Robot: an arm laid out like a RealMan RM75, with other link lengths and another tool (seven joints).
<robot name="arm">
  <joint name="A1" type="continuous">
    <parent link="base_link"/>
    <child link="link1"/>
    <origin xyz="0 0 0.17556" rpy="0 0 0"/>
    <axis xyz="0 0 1"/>
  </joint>
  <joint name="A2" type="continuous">
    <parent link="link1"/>
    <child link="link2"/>
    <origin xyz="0 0 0" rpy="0 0 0"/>
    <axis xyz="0 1 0"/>
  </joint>
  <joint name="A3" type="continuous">
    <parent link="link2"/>
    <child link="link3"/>
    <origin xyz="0 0 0.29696" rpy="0 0 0"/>
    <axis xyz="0 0 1"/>
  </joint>
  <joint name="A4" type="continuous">
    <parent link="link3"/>
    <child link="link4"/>
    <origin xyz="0 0 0" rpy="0 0 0"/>
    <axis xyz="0 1 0"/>
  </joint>
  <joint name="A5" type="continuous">
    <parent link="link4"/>
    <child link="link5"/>
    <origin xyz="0 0 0.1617" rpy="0 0 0"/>
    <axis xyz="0 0 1"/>
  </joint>
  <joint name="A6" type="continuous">
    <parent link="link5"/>
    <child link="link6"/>
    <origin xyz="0 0 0" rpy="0 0 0"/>
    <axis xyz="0 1 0"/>
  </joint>
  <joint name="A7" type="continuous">
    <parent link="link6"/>
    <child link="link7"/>
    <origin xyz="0 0 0.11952" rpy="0 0 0"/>
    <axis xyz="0 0 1"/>
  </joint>
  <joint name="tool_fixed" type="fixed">
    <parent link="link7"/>
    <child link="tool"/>
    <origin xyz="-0.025 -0.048 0.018" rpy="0.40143 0 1.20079"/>
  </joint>
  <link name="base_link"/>
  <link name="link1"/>
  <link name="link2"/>
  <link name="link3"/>
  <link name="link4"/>
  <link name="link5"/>
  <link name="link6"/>
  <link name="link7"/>
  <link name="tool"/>
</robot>
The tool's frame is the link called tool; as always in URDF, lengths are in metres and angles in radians. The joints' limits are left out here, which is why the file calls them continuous.
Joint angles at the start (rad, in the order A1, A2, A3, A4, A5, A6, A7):
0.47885 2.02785 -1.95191 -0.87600 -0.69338 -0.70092 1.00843
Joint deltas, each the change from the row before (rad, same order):
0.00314 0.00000 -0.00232 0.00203 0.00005 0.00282 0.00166
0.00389 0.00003 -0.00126 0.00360 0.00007 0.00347 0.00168
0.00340 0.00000 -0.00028 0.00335 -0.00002 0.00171 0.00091
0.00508 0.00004 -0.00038 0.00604 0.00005 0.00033 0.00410
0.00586 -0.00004 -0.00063 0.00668 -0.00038 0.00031 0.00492
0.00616 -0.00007 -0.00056 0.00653 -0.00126 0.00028 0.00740
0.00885 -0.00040 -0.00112 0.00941 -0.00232 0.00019 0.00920
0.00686 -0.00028 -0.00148 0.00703 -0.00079 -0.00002 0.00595
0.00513 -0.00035 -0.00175 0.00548 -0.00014 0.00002 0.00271
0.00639 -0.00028 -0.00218 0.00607 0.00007 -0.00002 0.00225
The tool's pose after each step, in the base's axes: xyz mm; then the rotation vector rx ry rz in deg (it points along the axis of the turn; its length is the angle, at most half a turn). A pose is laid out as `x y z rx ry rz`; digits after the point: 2 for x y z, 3 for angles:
174.20 371.44 -105.31 -110.096 109.998 42.631
174.18 372.34 -105.85 -109.987 110.031 42.351
174.09 373.12 -106.17 -109.935 110.026 42.167
174.12 374.19 -106.80 -109.865 110.256 41.878
174.07 375.37 -107.56 -109.819 110.497 41.528
173.99 376.62 -108.37 -109.758 110.847 41.144
173.83 378.34 -109.51 -109.745 111.203 40.548
173.54 379.58 -110.42 -109.783 111.437 40.120
173.31 380.43 -111.13 -109.862 111.504 39.774
172.72 381.44 -111.97 -110.022 111.506 39.404

